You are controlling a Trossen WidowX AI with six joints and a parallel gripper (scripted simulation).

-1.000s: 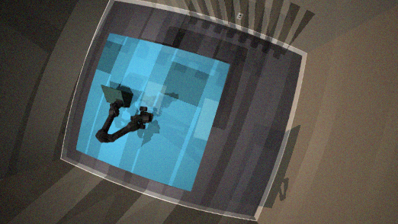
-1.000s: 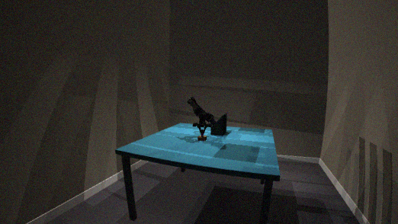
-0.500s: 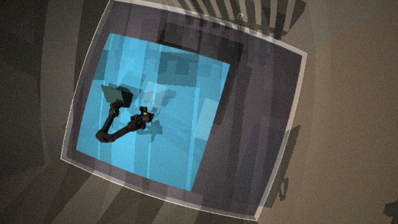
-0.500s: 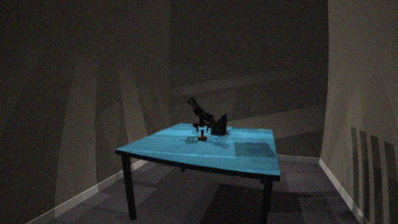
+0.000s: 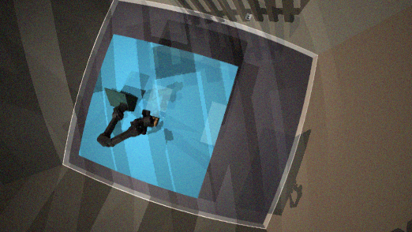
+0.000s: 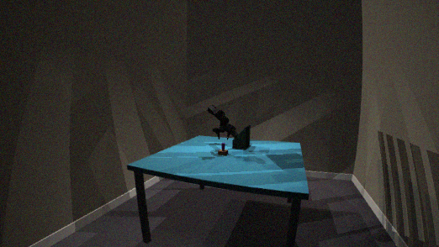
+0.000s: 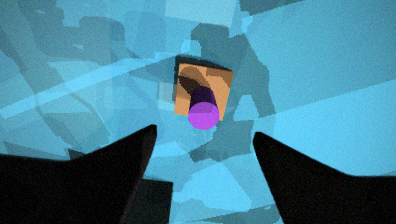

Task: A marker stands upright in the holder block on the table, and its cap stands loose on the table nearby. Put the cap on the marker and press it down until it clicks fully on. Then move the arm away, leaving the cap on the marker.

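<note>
The purple cap lies 60 mm below my gripper tip. Also, from my gripper tip: orange holder block: 120 mm below.
</note>
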